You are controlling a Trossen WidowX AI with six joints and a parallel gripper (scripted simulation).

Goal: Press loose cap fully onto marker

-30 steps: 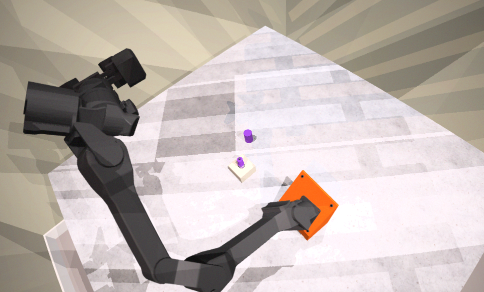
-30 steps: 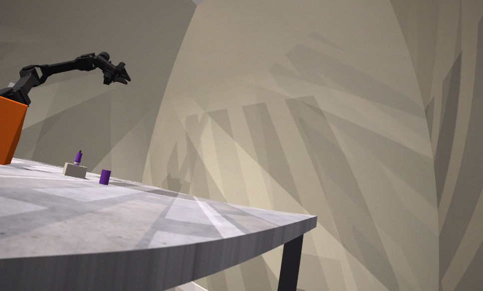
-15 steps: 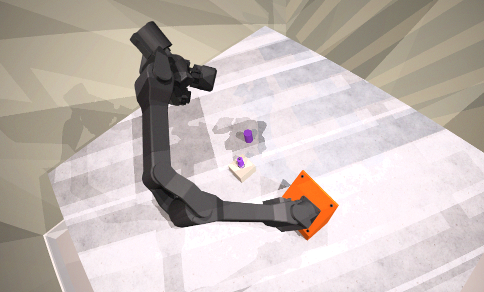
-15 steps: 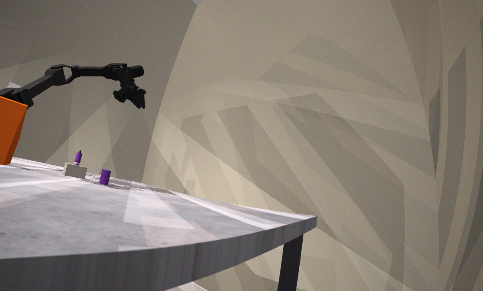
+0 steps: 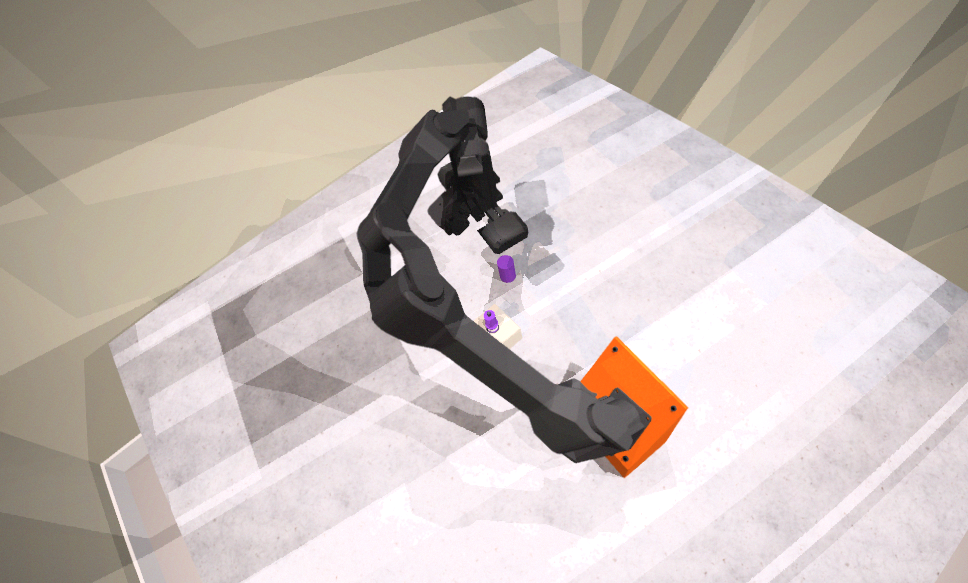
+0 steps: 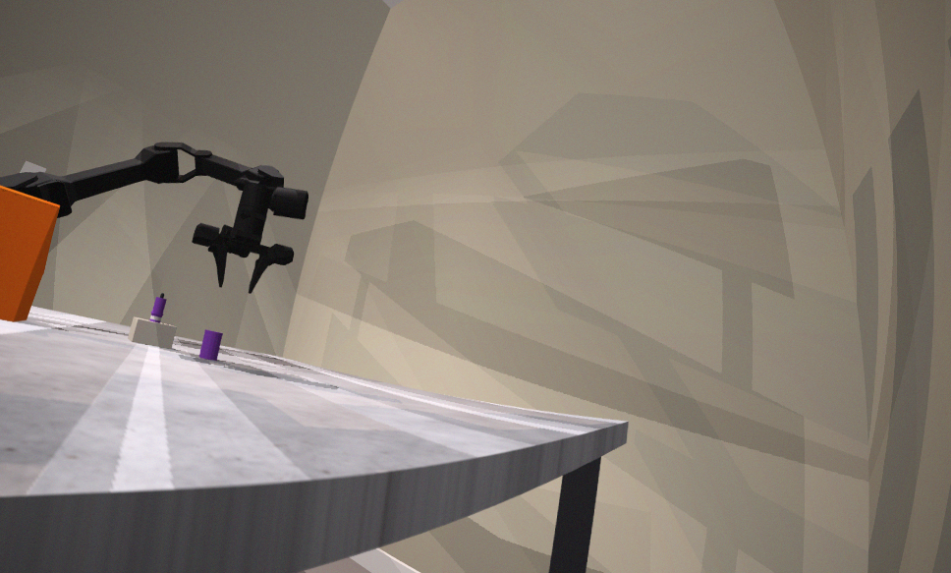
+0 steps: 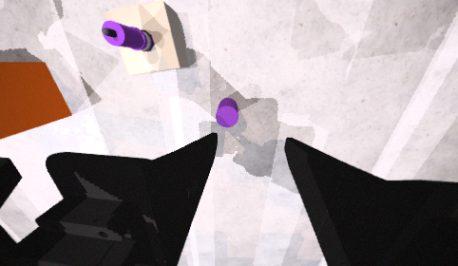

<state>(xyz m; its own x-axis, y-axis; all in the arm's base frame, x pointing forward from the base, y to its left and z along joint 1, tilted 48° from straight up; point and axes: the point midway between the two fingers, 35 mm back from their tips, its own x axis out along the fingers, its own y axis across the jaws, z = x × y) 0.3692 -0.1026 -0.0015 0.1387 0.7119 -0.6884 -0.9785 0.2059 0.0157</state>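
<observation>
My gripper tip is now 20 mm past the purple cap, 10 mm to the left of it and 110 mm above it. From my gripper tip the other things lie so: holder block (110 mm behind, 90 mm to the left, 110 mm below).
</observation>
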